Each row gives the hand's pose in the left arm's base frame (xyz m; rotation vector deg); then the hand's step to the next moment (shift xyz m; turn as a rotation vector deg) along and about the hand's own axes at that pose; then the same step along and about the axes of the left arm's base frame.
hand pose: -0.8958 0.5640 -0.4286 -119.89 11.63 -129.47
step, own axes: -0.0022 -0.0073 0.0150 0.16 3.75 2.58
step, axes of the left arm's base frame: 0.0155 0.0066 -0.0001 2.37 -3.88 -0.16
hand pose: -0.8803 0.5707 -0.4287 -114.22 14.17 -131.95
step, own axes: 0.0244 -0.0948 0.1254 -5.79 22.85 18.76
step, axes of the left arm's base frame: 0.1242 0.0808 0.0578 18.46 -22.72 -7.12
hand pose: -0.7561 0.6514 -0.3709 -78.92 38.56 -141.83
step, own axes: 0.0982 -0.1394 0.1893 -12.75 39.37 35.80
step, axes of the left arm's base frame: 0.1111 0.0278 0.2276 36.22 -38.99 -12.75
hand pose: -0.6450 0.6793 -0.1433 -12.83 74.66 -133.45
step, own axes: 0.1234 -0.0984 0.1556 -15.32 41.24 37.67
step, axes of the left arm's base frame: -0.0841 -0.1325 0.1565 39.73 -40.05 -13.10
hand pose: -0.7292 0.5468 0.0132 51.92 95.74 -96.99
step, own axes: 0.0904 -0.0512 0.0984 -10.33 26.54 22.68
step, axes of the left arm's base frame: -0.1012 -0.0913 -0.0437 25.95 -24.24 -8.03
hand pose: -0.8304 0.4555 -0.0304 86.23 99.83 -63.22
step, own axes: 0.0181 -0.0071 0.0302 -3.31 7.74 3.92
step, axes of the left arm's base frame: -0.0131 -0.0174 -0.0286 7.86 -4.88 -0.77
